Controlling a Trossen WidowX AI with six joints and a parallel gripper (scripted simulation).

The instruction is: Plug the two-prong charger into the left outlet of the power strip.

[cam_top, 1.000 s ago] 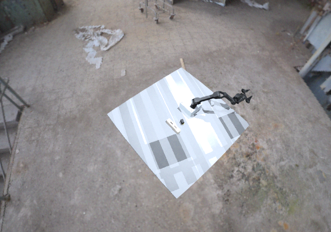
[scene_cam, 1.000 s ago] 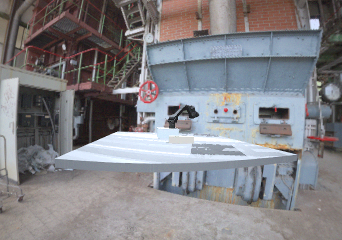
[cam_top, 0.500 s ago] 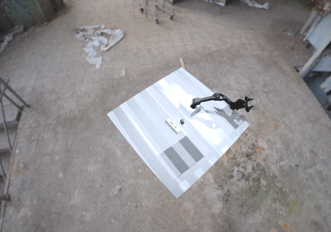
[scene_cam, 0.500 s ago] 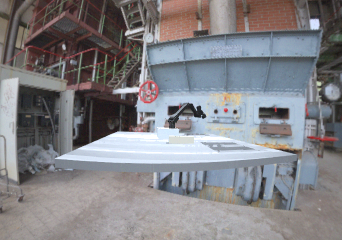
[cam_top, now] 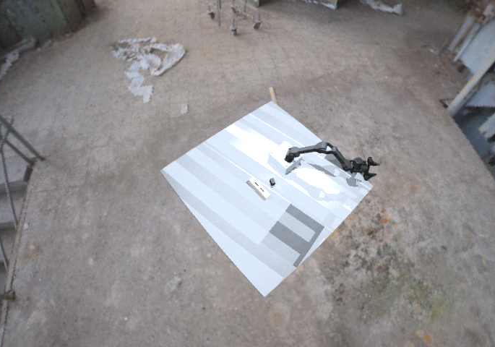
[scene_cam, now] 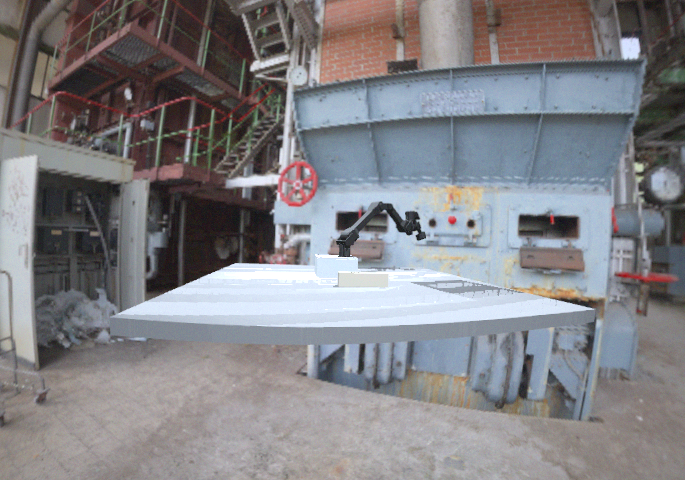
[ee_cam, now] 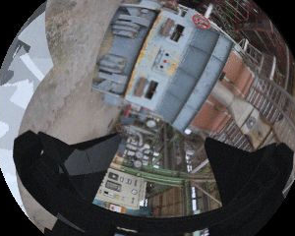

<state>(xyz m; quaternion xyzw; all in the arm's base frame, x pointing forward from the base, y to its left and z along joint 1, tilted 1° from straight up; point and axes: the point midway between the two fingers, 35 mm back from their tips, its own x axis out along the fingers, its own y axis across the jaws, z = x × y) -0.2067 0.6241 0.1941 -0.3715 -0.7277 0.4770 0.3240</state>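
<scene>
Now: gripper tip 450 mm short of the black two-prong charger, 640 mm to the left of it and 280 mm above it.
</scene>
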